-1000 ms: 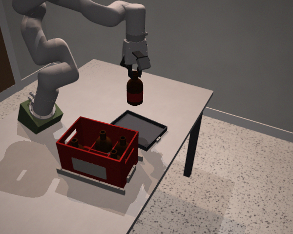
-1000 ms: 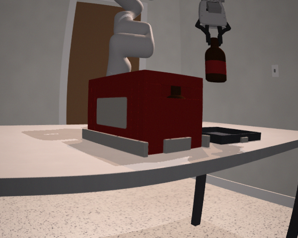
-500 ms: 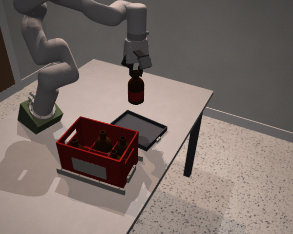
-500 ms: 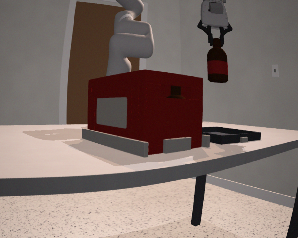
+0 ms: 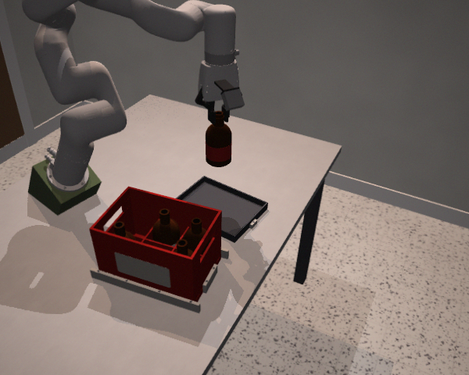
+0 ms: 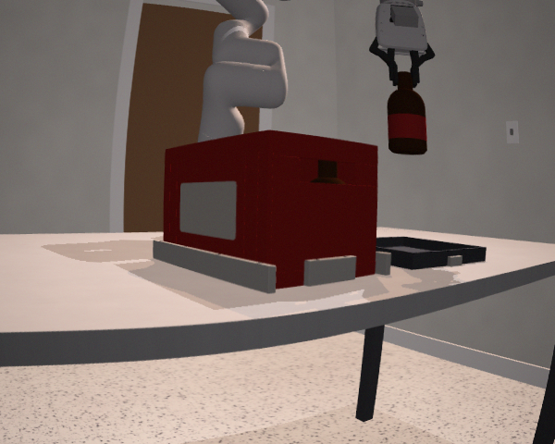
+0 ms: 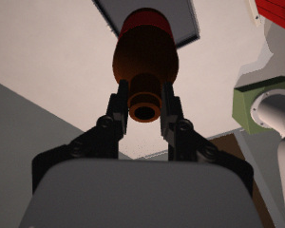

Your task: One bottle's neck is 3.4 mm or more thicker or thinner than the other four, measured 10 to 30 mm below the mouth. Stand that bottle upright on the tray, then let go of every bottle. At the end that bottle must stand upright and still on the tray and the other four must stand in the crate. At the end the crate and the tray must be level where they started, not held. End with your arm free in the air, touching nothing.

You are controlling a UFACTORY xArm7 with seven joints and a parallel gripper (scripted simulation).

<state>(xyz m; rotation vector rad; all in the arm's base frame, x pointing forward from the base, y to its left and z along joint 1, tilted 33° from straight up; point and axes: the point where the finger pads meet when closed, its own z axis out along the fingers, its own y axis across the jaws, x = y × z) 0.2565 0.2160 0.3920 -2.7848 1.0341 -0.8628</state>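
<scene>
Right now the black tray is 320 mm below my hand. From my hand the other things lie so: red crate 40 mm behind, 290 mm to the right, 250 mm below.
</scene>
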